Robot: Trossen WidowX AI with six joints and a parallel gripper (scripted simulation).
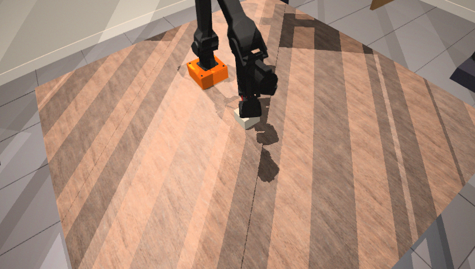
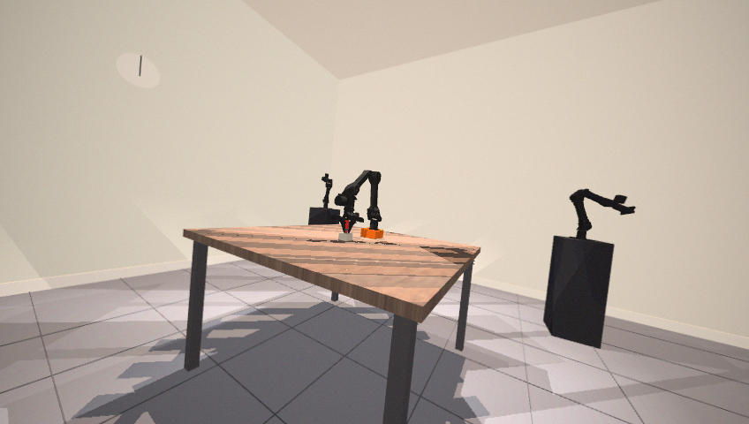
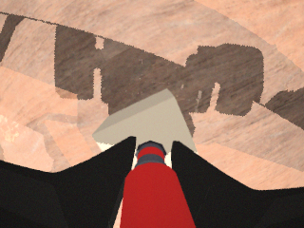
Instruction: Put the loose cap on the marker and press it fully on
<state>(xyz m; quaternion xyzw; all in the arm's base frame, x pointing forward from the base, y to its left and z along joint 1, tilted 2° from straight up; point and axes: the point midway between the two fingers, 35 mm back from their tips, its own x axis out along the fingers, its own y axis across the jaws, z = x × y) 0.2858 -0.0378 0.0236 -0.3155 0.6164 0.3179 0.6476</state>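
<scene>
The red cap lies 5 cm above my gripper tip and 1 cm to the right of it. From my gripper tip the other things lie so: holder block 2 cm below, 1 cm to the right, 1 cm behind.
</scene>
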